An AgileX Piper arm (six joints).
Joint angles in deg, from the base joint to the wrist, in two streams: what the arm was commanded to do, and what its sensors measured. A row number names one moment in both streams.
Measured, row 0: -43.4 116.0 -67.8 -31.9 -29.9 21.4
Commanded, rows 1 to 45: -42.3 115.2 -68.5 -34.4 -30.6 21.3; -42.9 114.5 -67.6 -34.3 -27.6 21.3; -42.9 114.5 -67.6 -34.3 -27.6 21.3; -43.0 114.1 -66.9 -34.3 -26.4 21.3; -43.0 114.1 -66.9 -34.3 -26.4 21.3; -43.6 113.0 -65.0 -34.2 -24.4 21.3; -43.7 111.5 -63.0 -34.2 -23.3 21.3; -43.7 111.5 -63.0 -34.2 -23.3 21.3; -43.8 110.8 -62.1 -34.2 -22.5 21.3; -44.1 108.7 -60.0 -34.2 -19.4 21.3; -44.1 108.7 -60.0 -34.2 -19.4 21.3; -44.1 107.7 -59.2 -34.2 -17.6 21.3; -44.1 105.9 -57.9 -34.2 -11.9 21.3; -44.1 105.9 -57.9 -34.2 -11.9 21.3; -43.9 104.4 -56.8 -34.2 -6.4 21.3; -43.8 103.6 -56.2 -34.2 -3.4 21.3; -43.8 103.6 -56.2 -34.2 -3.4 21.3; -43.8 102.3 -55.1 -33.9 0.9 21.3; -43.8 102.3 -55.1 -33.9 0.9 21.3; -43.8 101.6 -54.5 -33.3 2.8 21.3; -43.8 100.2 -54.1 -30.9 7.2 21.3; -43.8 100.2 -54.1 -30.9 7.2 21.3; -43.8 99.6 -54.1 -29.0 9.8 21.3; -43.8 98.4 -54.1 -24.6 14.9 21.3; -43.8 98.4 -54.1 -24.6 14.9 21.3; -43.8 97.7 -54.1 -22.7 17.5 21.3; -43.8 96.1 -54.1 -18.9 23.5 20.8; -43.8 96.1 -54.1 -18.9 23.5 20.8; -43.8 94.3 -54.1 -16.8 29.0 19.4; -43.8 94.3 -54.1 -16.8 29.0 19.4; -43.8 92.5 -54.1 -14.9 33.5 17.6; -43.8 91.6 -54.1 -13.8 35.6 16.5; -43.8 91.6 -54.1 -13.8 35.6 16.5; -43.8 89.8 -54.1 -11.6 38.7 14.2; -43.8 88.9 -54.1 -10.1 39.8 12.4; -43.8 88.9 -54.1 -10.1 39.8 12.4; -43.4 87.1 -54.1 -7.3 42.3 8.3; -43.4 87.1 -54.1 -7.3 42.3 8.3; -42.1 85.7 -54.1 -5.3 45.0 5.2; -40.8 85.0 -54.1 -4.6 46.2 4.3; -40.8 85.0 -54.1 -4.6 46.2 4.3; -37.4 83.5 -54.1 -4.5 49.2 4.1; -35.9 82.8 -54.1 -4.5 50.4 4.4; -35.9 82.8 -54.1 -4.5 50.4 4.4; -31.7 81.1 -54.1 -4.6 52.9 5.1
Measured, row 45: -36.0 83.4 -54.4 -5.0 48.9 5.2
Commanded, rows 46 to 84: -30.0 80.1 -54.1 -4.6 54.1 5.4; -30.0 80.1 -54.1 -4.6 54.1 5.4; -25.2 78.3 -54.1 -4.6 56.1 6.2; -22.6 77.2 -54.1 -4.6 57.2 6.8; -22.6 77.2 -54.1 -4.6 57.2 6.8; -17.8 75.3 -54.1 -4.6 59.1 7.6; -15.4 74.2 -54.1 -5.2 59.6 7.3; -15.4 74.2 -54.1 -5.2 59.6 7.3; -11.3 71.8 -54.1 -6.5 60.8 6.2; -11.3 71.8 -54.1 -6.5 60.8 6.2; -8.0 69.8 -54.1 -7.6 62.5 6.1; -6.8 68.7 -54.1 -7.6 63.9 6.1; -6.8 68.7 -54.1 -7.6 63.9 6.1; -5.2 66.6 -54.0 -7.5 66.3 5.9; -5.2 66.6 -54.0 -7.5 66.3 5.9; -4.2 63.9 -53.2 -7.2 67.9 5.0; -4.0 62.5 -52.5 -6.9 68.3 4.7; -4.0 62.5 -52.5 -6.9 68.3 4.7; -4.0 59.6 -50.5 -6.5 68.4 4.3; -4.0 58.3 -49.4 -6.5 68.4 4.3; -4.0 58.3 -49.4 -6.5 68.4 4.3; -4.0 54.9 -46.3 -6.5 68.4 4.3; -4.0 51.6 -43.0 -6.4 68.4 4.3; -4.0 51.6 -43.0 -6.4 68.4 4.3; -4.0 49.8 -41.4 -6.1 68.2 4.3; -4.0 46.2 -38.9 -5.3 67.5 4.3; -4.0 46.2 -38.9 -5.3 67.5 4.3; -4.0 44.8 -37.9 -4.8 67.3 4.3; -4.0 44.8 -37.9 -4.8 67.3 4.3; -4.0 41.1 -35.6 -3.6 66.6 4.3; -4.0 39.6 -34.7 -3.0 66.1 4.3; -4.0 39.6 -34.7 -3.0 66.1 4.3; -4.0 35.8 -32.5 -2.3 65.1 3.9; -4.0 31.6 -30.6 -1.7 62.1 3.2; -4.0 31.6 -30.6 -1.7 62.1 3.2; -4.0 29.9 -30.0 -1.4 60.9 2.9; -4.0 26.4 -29.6 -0.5 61.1 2.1; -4.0 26.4 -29.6 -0.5 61.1 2.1; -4.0 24.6 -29.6 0.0 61.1 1.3
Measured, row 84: -4.1 27.0 -30.1 -0.7 62.5 2.7
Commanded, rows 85 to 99: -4.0 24.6 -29.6 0.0 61.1 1.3; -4.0 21.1 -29.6 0.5 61.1 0.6; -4.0 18.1 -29.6 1.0 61.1 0.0; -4.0 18.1 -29.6 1.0 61.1 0.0; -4.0 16.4 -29.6 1.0 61.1 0.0; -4.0 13.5 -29.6 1.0 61.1 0.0; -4.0 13.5 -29.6 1.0 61.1 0.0; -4.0 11.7 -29.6 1.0 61.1 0.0; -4.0 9.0 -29.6 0.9 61.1 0.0; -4.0 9.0 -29.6 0.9 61.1 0.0; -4.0 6.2 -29.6 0.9 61.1 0.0; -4.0 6.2 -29.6 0.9 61.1 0.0; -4.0 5.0 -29.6 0.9 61.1 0.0; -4.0 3.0 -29.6 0.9 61.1 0.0; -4.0 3.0 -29.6 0.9 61.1 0.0
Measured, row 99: -4.1 5.6 -29.8 0.9 61.6 0.5
